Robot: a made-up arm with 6 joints. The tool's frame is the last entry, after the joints.
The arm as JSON. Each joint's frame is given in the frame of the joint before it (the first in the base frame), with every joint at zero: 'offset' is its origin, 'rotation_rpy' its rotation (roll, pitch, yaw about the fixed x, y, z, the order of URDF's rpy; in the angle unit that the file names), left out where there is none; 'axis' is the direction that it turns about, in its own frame. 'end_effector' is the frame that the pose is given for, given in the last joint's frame.
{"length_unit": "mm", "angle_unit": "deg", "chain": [
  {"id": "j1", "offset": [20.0, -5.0, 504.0], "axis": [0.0, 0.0, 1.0]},
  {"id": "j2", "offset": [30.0, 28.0, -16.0], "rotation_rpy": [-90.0, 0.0, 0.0], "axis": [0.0, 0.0, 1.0]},
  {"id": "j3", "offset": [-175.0, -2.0, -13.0], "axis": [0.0, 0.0, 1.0]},
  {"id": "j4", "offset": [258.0, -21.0, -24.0], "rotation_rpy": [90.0, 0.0, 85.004], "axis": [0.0, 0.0, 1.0]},
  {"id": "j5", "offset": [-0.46, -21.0, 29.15], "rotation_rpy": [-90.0, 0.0, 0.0], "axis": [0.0, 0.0, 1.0]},
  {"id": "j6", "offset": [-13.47, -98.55, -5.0], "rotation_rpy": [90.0, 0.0, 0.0], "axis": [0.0, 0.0, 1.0]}
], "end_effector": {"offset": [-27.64, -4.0, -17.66], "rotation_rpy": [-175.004, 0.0, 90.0]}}
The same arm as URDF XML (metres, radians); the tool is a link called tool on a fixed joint. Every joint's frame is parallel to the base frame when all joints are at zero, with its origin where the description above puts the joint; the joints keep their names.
<robot name="arm">
<joint name="tool_joint" type="fixed"><parent link="link6"/><child link="tool"/><origin xyz="-0.02 -0.004 0.026" rpy="-1.5708 0 1.5708"/></joint>
<joint name="j6" type="continuous"><parent link="link5"/><child link="link6"/><origin xyz="0.097 -0.005 0.022"/><axis xyz="0.9962 0 0.0871"/></joint>
<joint name="j5" type="continuous"><parent link="link4"/><child link="link5"/><origin xyz="0.029 -0.021 0.003"/><axis xyz="0 1 0"/></joint>
<joint name="j4" type="continuous"><parent link="link3"/><child link="link4"/><origin xyz="0.258 -0.024 0.021"/><axis xyz="0.9962 0 0.0871"/></joint>
<joint name="j3" type="continuous"><parent link="link2"/><child link="link3"/><origin xyz="-0.175 -0.013 0.002"/><axis xyz="0 1 0"/></joint>
<joint name="j2" type="continuous"><parent link="link1"/><child link="link2"/><origin xyz="0.03 0.028 -0.016"/><axis xyz="0 1 0"/></joint>
<joint name="j1" type="continuous"><parent link="base"/><child link="link1"/><origin xyz="0.02 -0.005 0.504"/><axis xyz="0 0 1"/></joint>
<link name="base"/>
<link name="link1"/>
<link name="link2"/>
<link name="link3"/>
<link name="link4"/>
<link name="link5"/>
<link name="link6"/>
<link name="tool"/>
</robot>

